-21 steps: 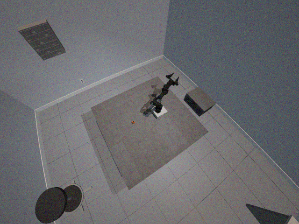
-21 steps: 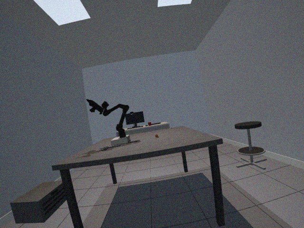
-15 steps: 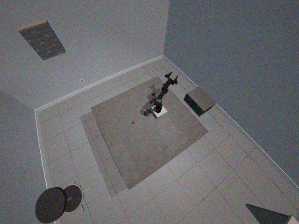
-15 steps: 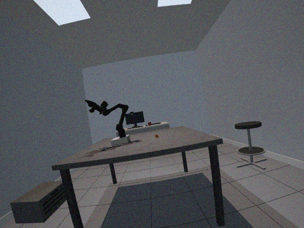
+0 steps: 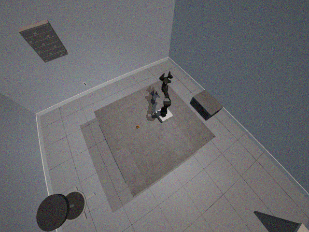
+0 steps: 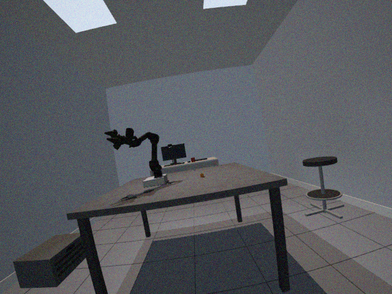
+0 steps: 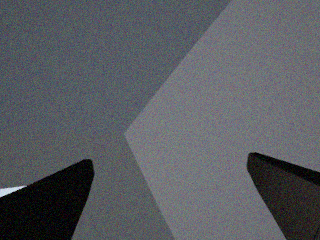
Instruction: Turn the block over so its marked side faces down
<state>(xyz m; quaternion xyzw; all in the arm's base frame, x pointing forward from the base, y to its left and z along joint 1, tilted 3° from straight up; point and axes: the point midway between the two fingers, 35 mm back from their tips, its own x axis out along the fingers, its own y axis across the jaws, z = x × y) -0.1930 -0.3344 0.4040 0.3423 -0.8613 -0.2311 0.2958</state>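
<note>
My gripper tip is now 630 mm short of the orange block, 350 mm to the right of it and 430 mm above it.
</note>
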